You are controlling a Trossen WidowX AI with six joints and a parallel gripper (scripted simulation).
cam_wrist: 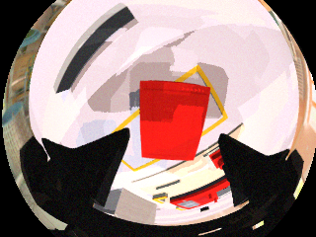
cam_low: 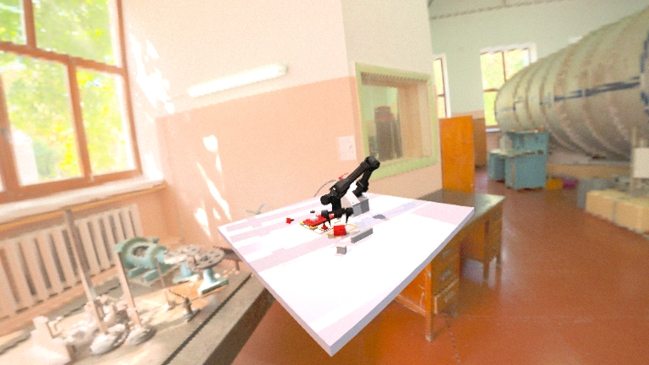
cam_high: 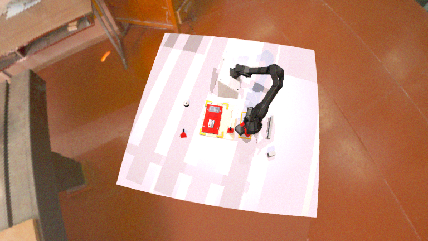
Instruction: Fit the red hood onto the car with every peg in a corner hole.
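Right now the red hood is 30 mm below my gripper tip. From my gripper tip the other things lie so: grey bar (20 mm behind, 160 mm to the left, 20 mm below); then grey block (160 mm ahead, 170 mm to the left, 20 mm below); then beige jig (50 mm behind, 200 mm to the right, 30 mm below).
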